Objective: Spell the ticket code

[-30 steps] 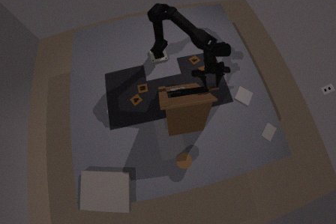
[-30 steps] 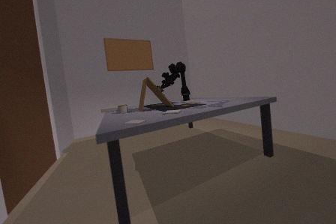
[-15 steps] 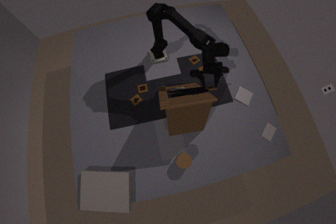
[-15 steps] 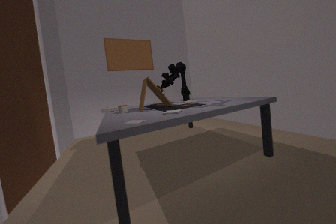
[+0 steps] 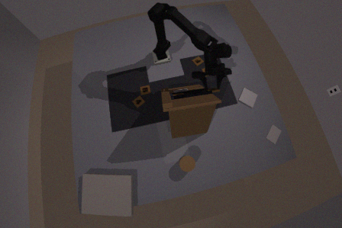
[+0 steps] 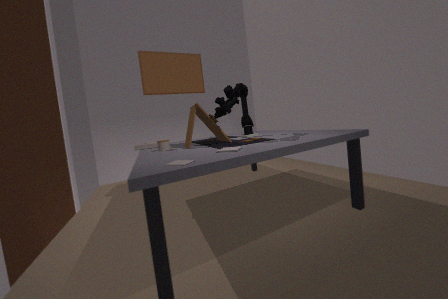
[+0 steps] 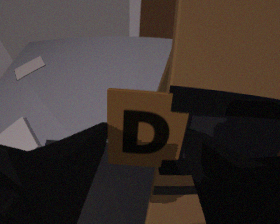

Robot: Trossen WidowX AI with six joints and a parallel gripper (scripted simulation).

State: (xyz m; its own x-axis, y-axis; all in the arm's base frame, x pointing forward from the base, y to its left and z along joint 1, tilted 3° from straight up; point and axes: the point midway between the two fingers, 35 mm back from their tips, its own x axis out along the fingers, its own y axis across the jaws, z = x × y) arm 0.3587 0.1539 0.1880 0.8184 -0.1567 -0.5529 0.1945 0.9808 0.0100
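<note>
Right now the white ticket is 130 mm to the right of my gripper tip, 90 mm below it and 80 mm behind it. Also, from my gripper tip: white box 690 mm to the right, 310 mm ahead, 160 mm below; letter tile right at my gripper tip; dark mat 190 mm behind, 170 mm to the right, 170 mm below.
</note>
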